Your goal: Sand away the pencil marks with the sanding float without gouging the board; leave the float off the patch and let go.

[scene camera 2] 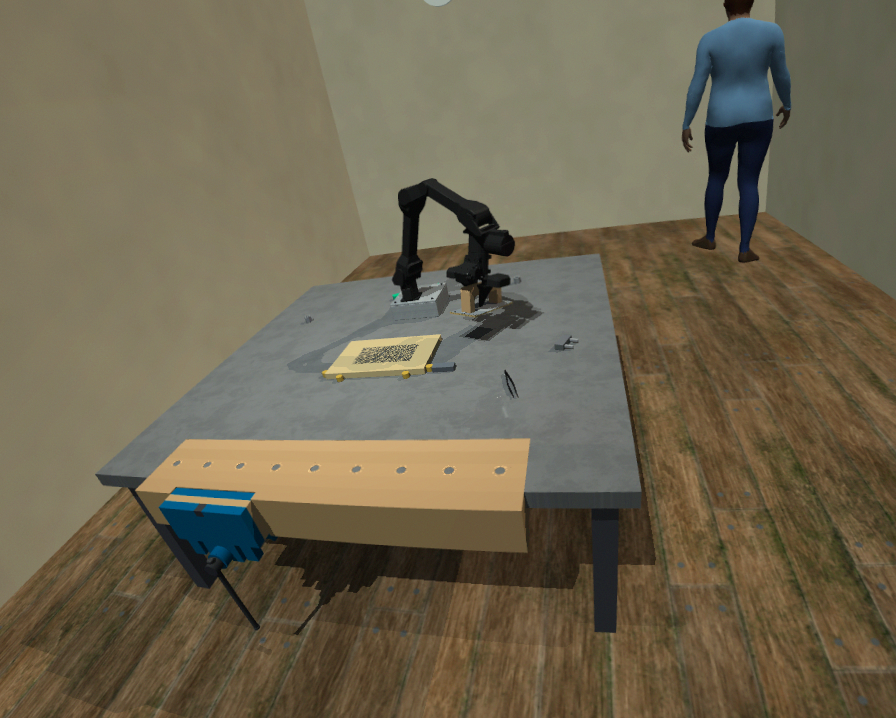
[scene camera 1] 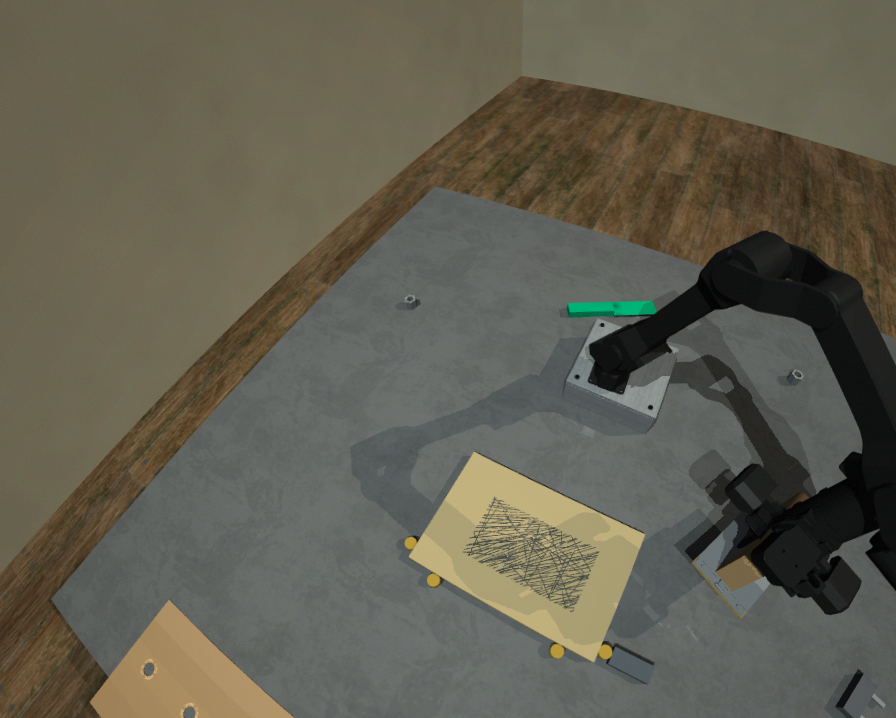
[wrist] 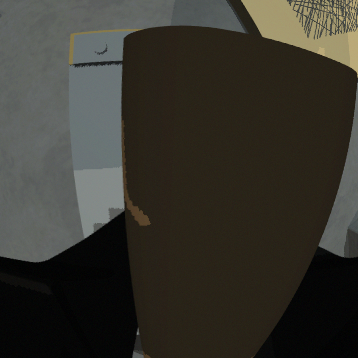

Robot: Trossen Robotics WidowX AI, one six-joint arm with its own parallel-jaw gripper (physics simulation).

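Pixels of known places: gripper, fingertip midpoint: (scene camera 2: 476, 305); arm's base, origin of the base link: (scene camera 2: 411, 297) (scene camera 1: 610, 374).
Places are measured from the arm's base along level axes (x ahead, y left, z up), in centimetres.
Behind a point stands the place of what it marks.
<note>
My gripper (scene camera 1: 755, 549) {x 23.4, y 26.0, z 3.8 cm} (scene camera 2: 480, 284) is shut on the brown wooden handle (wrist: 231, 170) of the sanding float (scene camera 1: 726, 579) {x 27.9, y 23.6, z 4.7 cm} (scene camera 2: 477, 298) {x 25.3, y 27.1, z 7.7 cm}. The float's grey base plate (wrist: 94, 117) {x 28.4, y 27.4, z 3.7 cm} shows under the handle in the wrist view. The float is to the right of the tan board (scene camera 1: 460, 520) {x 32.7, y -12.9, z -4.2 cm} (scene camera 2: 340, 368) {x 38.9, y -13.2, z -4.2 cm} (wrist: 277, 21) {x 30.7, y 10.7, z -4.2 cm}, off it, low over the table. The pencil-mark patch (scene camera 1: 531, 552) {x 32.6, y -1.2, z -4.1 cm} (scene camera 2: 384, 352) {x 31.5, y -1.8, z -4.2 cm} (wrist: 327, 14) {x 30.1, y 2.6, z -4.1 cm} is a dense dark scribble in the board's middle.
Yellow pegs (scene camera 1: 434, 580) {x 42.5, y -12.3, z -4.6 cm} and a grey stop block (scene camera 1: 632, 663) {x 41.0, y 17.6, z -4.6 cm} hold the board's near edge. The arm's base mount (scene camera 1: 645, 399) {x 2.5, y 7.0, z 0.0 cm}, a green block (scene camera 1: 611, 308) {x -19.7, y -4.1, z -4.4 cm} and two nuts (scene camera 1: 408, 301) {x -3.7, y -43.9, z -3.9 cm} (scene camera 1: 794, 375) {x -18.0, y 34.5, z -3.9 cm} lie behind. A wooden bench top (scene camera 2: 339, 470) {x 80.2, y 1.7, z -5.9 cm} with a blue vise (scene camera 2: 210, 523) {x 92.3, y -25.6, z -9.7 cm} is in front. A person (scene camera 2: 733, 121) stands far right.
</note>
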